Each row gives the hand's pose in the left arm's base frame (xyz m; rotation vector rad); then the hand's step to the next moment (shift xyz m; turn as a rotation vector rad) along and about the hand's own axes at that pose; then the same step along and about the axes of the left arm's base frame.
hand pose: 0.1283 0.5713 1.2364 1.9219 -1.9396 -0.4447
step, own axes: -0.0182 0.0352 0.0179 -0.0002 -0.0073 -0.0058
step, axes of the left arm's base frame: -0.0395 0.0182 0.0001 0.0092 0.0003 0.0017
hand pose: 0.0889 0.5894 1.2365 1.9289 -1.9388 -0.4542
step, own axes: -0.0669 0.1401 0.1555 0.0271 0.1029 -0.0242
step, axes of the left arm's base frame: -0.1972 0.0640 -0.0729 -0.0792 -0.0251 0.0708
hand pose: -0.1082 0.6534 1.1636 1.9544 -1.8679 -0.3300
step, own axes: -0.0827 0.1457 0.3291 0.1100 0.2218 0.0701
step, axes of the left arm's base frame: -0.2824 0.0364 -0.2352 -0.2213 -0.1213 0.0501
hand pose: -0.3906 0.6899 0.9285 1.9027 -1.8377 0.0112
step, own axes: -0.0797 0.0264 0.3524 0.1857 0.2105 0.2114
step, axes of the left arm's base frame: -0.1468 -0.0472 -0.3278 -0.2496 -0.2418 -0.0525
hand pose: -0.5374 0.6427 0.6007 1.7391 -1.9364 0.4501
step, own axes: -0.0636 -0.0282 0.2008 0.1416 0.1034 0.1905
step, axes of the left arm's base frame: 0.0036 -0.0618 -0.2033 -0.1380 -0.2080 -0.0688
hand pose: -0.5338 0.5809 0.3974 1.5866 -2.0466 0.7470
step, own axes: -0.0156 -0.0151 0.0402 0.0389 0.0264 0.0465
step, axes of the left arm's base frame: 0.0177 -0.0179 -0.0381 -0.0359 -0.0537 -0.0142
